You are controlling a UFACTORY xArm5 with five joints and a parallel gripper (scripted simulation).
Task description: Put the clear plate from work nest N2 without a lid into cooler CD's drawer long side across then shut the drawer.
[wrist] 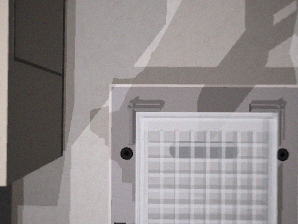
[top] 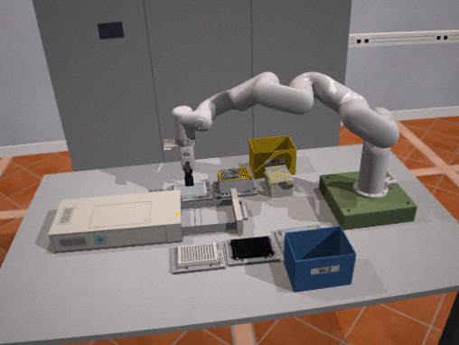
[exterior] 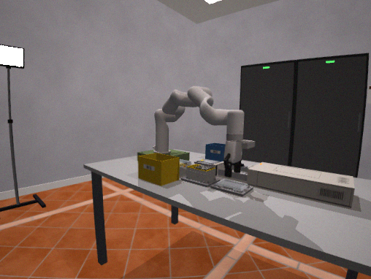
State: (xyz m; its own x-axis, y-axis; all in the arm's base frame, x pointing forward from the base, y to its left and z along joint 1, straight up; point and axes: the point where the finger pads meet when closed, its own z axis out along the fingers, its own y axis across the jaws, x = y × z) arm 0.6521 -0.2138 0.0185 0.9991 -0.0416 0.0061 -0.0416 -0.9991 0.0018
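My hand is 60 mm above the clear plate. Round my hand: beige cooler CD: 120 mm ahead, 190 mm to the left, 40 mm below; then yellow tip box: 190 mm behind, 20 mm below; then drawer: 30 mm behind, 200 mm to the left, 40 mm below.
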